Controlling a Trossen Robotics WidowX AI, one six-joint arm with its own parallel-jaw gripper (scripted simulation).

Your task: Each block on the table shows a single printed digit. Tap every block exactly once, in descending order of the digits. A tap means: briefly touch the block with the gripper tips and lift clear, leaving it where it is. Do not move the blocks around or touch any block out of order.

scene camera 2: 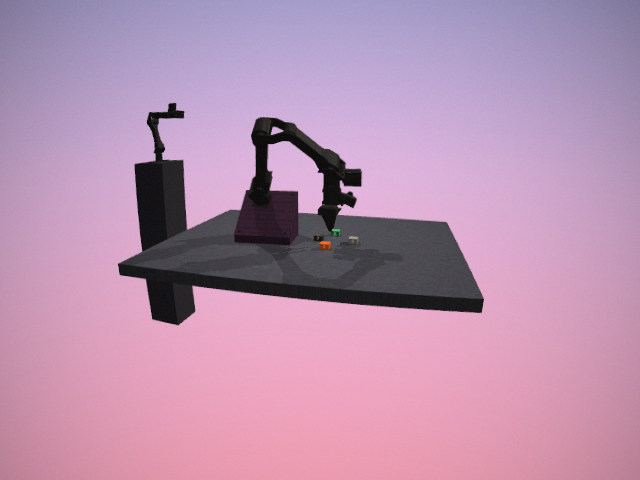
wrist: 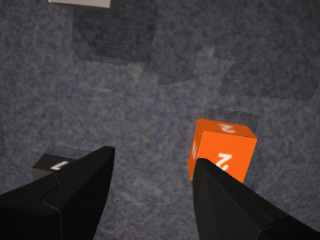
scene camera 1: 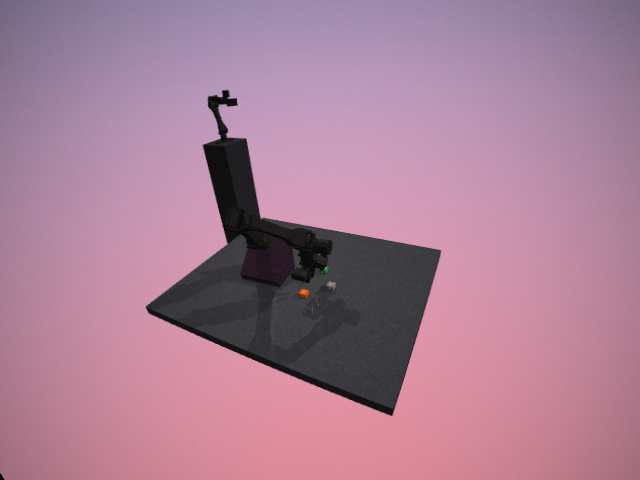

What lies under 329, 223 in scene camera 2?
The gripper.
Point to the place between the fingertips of the gripper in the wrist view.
At 154, 162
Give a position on an orange block marked 2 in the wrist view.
At 230, 146
